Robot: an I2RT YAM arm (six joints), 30 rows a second.
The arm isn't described. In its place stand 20 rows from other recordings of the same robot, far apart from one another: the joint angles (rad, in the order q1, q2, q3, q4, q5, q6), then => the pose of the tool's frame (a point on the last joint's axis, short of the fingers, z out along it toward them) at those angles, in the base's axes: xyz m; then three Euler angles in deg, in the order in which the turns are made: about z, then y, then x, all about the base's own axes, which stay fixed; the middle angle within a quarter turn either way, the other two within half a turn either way.
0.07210, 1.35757, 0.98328, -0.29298, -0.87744, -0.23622 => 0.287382 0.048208 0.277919 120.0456 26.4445 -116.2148
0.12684, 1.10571, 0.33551, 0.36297, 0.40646, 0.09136 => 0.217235 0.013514 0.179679 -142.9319 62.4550 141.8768
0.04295, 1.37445, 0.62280, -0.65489, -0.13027, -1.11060 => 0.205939 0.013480 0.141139 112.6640 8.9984 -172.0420
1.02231, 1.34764, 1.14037, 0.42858, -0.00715, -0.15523 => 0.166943 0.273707 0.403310 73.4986 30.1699 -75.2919
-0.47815, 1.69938, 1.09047, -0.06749, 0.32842, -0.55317 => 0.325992 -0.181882 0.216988 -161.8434 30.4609 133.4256
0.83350, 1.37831, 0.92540, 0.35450, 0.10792, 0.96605 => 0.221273 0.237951 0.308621 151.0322 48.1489 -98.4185
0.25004, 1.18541, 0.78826, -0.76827, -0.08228, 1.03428 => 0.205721 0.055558 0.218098 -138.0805 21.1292 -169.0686
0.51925, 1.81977, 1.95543, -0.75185, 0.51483, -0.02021 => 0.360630 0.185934 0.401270 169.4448 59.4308 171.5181
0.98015, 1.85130, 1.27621, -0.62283, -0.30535, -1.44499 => 0.197518 0.313805 0.183739 38.5036 -3.2220 -152.8243
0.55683, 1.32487, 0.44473, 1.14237, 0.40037, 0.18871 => 0.229063 0.126257 0.246610 48.0270 73.9579 -30.2426
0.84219, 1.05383, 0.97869, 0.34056, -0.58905, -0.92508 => 0.143912 0.190968 0.411617 26.8645 6.8758 -77.3094
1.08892, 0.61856, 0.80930, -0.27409, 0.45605, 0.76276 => 0.078630 0.116516 0.363124 137.4308 53.5995 -97.2359
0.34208, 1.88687, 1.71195, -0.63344, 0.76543, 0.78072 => 0.406392 0.118526 0.308794 -118.2184 44.5554 137.0370
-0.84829, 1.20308, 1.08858, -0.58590, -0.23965, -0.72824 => 0.177188 -0.188226 0.321485 -166.7240 42.0056 147.4135
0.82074, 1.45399, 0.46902, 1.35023, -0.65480, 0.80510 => 0.168312 0.212455 0.241246 122.0107 3.4079 -73.5119
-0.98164, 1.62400, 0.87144, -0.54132, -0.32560, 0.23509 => 0.166907 -0.229242 0.149840 -112.4022 24.1973 177.6366
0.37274, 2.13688, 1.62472, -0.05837, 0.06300, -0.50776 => 0.463445 0.178810 0.209402 118.9244 53.6292 -155.3587
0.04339, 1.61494, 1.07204, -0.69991, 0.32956, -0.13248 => 0.307319 0.001811 0.200102 176.2271 18.5754 160.9045
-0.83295, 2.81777, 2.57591, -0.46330, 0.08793, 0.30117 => 0.405256 -0.450400 0.126130 -101.8851 26.4430 136.1449
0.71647, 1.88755, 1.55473, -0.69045, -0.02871, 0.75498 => 0.308851 0.270316 0.247466 177.2159 21.9358 -156.9369
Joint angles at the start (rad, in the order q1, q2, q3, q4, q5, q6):
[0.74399, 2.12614, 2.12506, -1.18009, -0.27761, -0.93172]
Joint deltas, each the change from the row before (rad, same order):
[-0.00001, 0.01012, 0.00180, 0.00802, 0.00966, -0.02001]
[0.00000, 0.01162, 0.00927, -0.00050, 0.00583, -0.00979]
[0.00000, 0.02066, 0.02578, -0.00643, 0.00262, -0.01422]
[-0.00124, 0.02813, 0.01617, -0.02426, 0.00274, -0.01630]
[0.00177, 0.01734, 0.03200, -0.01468, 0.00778, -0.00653]
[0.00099, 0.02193, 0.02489, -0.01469, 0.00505, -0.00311]
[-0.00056, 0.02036, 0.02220, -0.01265, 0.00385, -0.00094]
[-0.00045, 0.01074, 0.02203, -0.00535, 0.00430, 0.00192]
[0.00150, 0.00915, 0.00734, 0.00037, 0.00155, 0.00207]
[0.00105, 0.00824, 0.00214, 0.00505, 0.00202, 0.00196]
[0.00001, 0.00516, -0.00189, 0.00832, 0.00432, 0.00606]
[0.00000, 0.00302, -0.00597, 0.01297, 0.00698, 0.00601]
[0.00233, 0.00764, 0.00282, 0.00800, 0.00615, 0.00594]
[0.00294, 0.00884, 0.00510, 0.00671, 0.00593, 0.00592]
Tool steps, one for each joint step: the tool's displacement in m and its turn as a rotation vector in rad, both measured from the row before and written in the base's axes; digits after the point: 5 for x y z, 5 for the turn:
[0.00226, 0.00162, -0.00356, -0.00851, -0.01475, 0.01415]
[0.00194, 0.00151, -0.00240, -0.00679, -0.00586, 0.00654]
[0.00309, 0.00273, -0.00184, -0.00399, -0.00688, 0.01174]
[0.00274, 0.00162, -0.00864, -0.02774, 0.01804, 0.01249]
[0.00173, 0.00233, 0.00082, -0.00588, -0.00760, 0.00505]
[0.00218, 0.00240, -0.00327, -0.01168, 0.00415, 0.00213]
[0.00246, 0.00174, -0.00332, -0.01007, 0.00511, -0.00095]
[0.00180, 0.00117, 0.00113, 0.00117, -0.00638, -0.00361]
[0.00088, 0.00170, -0.00206, -0.00190, 0.00086, -0.00091]
[0.00112, 0.00161, -0.00296, -0.00197, 0.00023, -0.00141]
[0.00127, 0.00098, -0.00261, -0.00167, -0.00139, -0.00697]
[0.00130, 0.00088, -0.00264, -0.00164, -0.00512, -0.00782]
[0.00093, 0.00209, -0.00245, -0.00156, -0.00404, -0.00518]
[0.00082, 0.00241, -0.00242, -0.00150, -0.00376, -0.00449]

